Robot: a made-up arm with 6 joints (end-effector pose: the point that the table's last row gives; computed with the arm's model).
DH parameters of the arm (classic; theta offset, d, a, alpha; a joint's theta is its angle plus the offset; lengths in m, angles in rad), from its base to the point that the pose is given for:
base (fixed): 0.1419 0 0.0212 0
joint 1: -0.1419 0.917 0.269 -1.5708
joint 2: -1.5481 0 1.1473 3.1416
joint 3: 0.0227 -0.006 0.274 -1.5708
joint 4: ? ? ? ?
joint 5: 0 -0.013 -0.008 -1.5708
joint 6: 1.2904 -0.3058 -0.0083 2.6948
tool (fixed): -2.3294 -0.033 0 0
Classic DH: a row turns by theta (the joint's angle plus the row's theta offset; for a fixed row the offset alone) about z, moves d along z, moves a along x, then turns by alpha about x.
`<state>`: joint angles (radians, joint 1 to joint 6).
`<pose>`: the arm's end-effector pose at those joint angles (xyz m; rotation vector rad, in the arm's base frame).
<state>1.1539 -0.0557 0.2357 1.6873 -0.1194 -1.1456</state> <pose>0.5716 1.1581 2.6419 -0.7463 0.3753 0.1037</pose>
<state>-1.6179 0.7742 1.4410 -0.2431 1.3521 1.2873</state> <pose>-0.1148 -1.5043 2.7444 0.1259 1.0056 2.7252</pose>
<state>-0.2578 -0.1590 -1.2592 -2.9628 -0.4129 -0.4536</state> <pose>0.9748 -0.2367 1.2161 -2.8705 -0.1150 -0.8010</pose>
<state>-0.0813 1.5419 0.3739 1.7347 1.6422 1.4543</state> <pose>2.0128 0.1321 0.2010 -1.2495 -0.9535 -0.1692</pose>
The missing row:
joint 4: 0 -0.898 0.012 1.5708
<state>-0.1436 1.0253 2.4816 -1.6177 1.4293 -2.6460</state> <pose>1.0564 -0.4303 2.4491 0.2271 1.3264 -2.3384</pose>
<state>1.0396 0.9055 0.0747 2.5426 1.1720 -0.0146</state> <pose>0.8710 1.7327 0.8840 -1.9745 -1.3574 1.2937</pose>
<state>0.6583 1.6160 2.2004 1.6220 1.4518 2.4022</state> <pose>1.4594 1.4848 1.5610 -0.5388 2.2214 1.9307</pose>
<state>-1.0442 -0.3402 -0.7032 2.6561 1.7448 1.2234</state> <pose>0.5072 -0.5503 1.7232 -2.1798 -0.8922 0.0177</pose>
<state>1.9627 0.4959 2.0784 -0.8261 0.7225 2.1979</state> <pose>-0.0099 0.4391 3.0106 0.5980 0.3598 -0.0415</pose>
